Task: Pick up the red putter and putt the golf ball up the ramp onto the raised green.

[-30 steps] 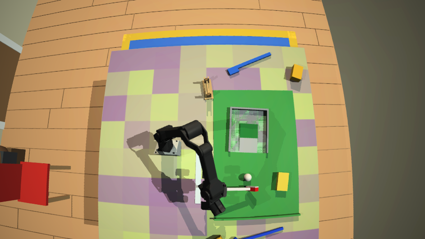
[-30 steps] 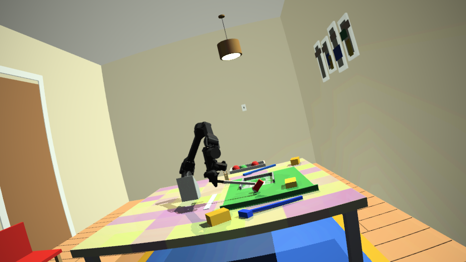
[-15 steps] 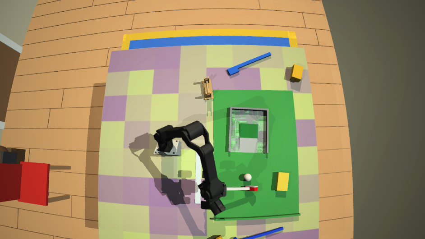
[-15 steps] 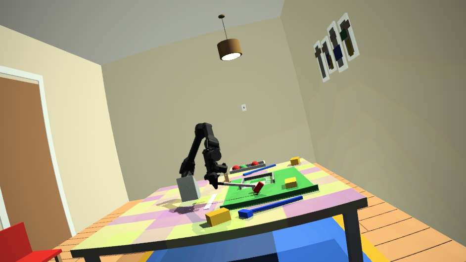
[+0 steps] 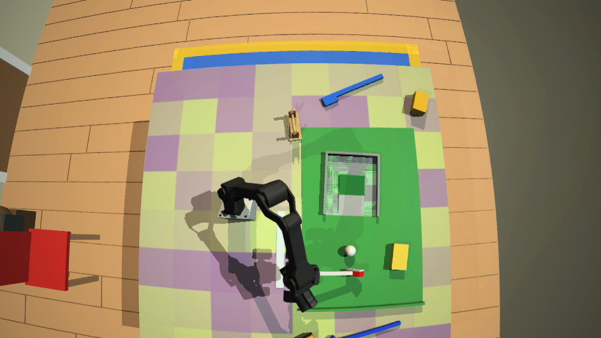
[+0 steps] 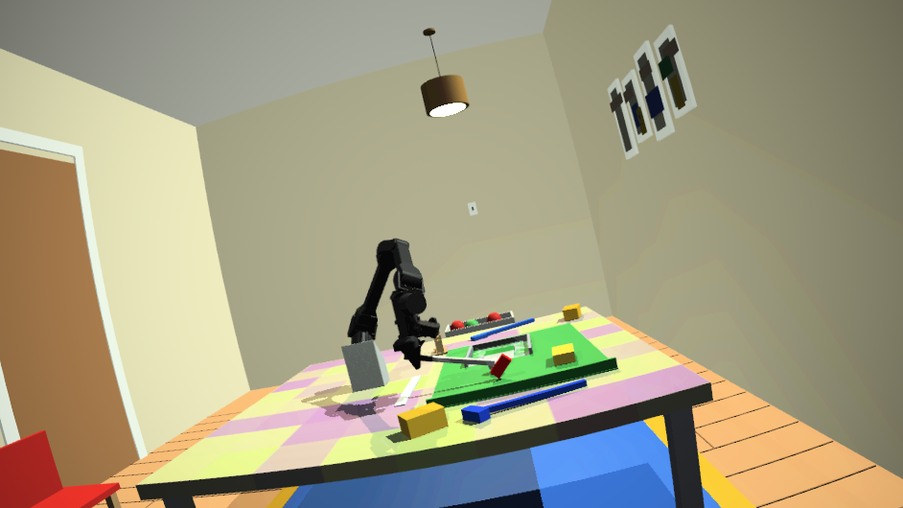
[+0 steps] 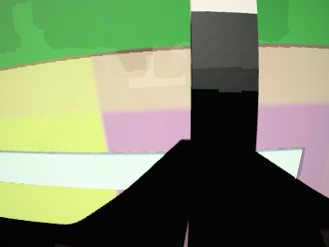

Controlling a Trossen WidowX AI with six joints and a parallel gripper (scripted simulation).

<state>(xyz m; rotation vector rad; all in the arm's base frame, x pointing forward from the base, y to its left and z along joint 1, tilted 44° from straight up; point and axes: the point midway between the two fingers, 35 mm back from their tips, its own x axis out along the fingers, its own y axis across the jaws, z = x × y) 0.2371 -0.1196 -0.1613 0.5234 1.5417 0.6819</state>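
Now: gripper tip 7 cm to the right of the white strip, 7 cm past it and 7 cm above it. The rest, counted from my gripper tip: white golf ball 20 cm ahead, 10 cm to the left, 5 cm below.
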